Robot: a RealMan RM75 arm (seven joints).
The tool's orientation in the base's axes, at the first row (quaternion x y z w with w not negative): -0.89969, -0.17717, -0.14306, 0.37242
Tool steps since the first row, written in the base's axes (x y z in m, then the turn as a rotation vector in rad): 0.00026, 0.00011, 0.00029, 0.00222, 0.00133, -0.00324; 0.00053, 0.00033, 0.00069, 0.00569, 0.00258, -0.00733; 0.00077, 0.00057, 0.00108, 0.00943, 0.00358, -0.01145; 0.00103, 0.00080, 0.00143, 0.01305, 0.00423, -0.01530; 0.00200, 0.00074, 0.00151, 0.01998, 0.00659, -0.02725; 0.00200, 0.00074, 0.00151, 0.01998, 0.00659, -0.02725; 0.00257, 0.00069, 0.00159, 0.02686, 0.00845, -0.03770; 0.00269, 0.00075, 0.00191, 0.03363, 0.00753, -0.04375; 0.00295, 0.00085, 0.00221, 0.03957, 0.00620, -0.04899
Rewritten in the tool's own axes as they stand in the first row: 0.00037, -0.00014, -0.00009, 0.00101, 0.00207, 0.00345; 0.00081, -0.00042, -0.00017, 0.00279, 0.00526, 0.00757; 0.00123, -0.00072, -0.00023, 0.00475, 0.00874, 0.01157; 0.00165, -0.00098, -0.00027, 0.00664, 0.01224, 0.01512; 0.00254, -0.00057, -0.00025, 0.00870, 0.02103, 0.02583; 0.00254, -0.00057, -0.00025, 0.00870, 0.02103, 0.02583; 0.00307, -0.00035, -0.00026, 0.01119, 0.02920, 0.03516; 0.00331, -0.00053, -0.00042, 0.01470, 0.03644, 0.03947; 0.00368, -0.00068, -0.00052, 0.01771, 0.04309, 0.04283
